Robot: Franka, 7 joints.
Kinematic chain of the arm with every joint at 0, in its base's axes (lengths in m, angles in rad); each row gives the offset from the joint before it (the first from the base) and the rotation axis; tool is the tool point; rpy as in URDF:
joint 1: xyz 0 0 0.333 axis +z
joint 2: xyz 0 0 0 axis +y
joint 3: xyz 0 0 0.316 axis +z
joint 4: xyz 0.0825 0 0 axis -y
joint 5: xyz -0.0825 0 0.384 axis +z
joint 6: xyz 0 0 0 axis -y
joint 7: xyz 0.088 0 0 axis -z
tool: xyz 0 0 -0.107 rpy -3.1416 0 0
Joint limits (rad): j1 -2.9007..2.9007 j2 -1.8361..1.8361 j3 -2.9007..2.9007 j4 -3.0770..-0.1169 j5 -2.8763..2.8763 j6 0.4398..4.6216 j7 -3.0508..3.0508
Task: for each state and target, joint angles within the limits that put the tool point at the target. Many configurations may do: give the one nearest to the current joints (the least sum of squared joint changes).
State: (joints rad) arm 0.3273 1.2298 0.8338 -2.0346 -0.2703 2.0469 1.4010
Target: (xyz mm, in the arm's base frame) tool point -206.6 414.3 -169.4
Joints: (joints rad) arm 0.8847 1.8361 0.7815 -1.6867 -0.2807 2.2786 1.4010
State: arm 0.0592 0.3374 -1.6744 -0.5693 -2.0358 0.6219 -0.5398
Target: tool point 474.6 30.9 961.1
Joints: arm 0.3268 0.7800 -1.6581 -0.4773 -2.2347 1.1901 -0.5398
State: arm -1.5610 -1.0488 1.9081 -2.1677 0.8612 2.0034 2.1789
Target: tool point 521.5 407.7 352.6
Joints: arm -1.4363 -0.9357 1.8204 -1.7432 0.8901 2.1162 2.1789
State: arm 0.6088 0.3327 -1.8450 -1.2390 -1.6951 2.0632 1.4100
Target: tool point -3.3 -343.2 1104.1
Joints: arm 0.4521 0.0408 -2.0099 -0.7207 -1.7747 2.1841 1.4100
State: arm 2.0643 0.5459 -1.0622 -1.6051 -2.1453 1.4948 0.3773
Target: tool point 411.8 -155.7 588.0
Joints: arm 1.5877 0.5673 -1.8946 -2.2858 -1.8175 1.1448 0.3773
